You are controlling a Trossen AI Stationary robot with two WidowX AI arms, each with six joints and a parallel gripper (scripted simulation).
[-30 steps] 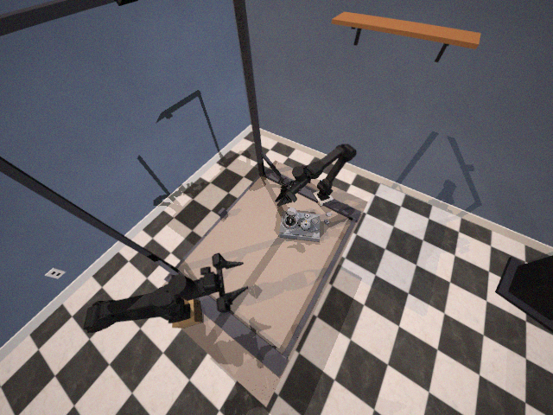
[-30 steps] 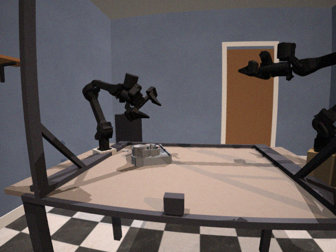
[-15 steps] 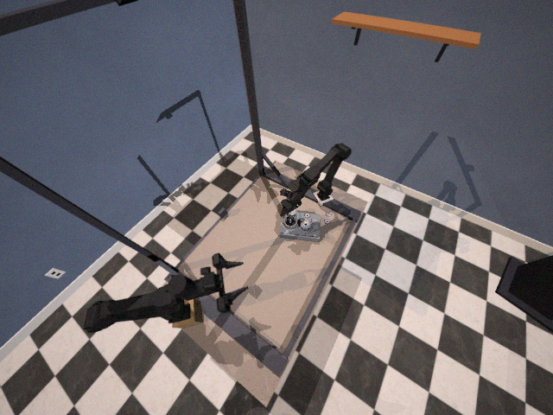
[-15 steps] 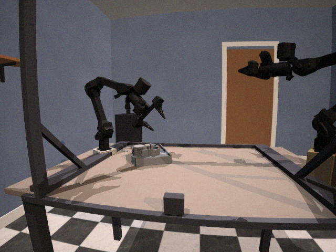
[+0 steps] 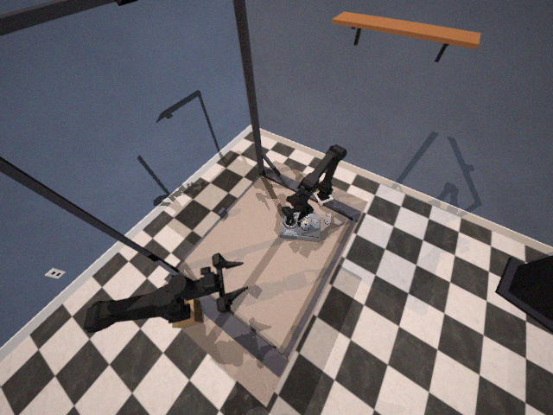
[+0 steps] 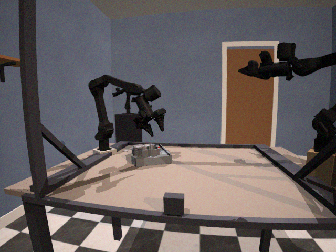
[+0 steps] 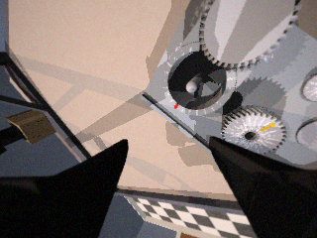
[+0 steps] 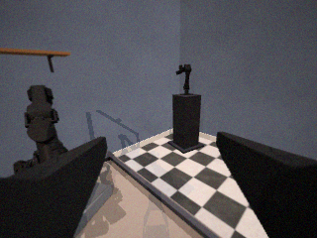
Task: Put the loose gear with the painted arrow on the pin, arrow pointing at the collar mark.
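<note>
Right now the silvery gear is 5 cm ahead of my left hand, 5 cm to the left of it and 11 cm below it.
</note>
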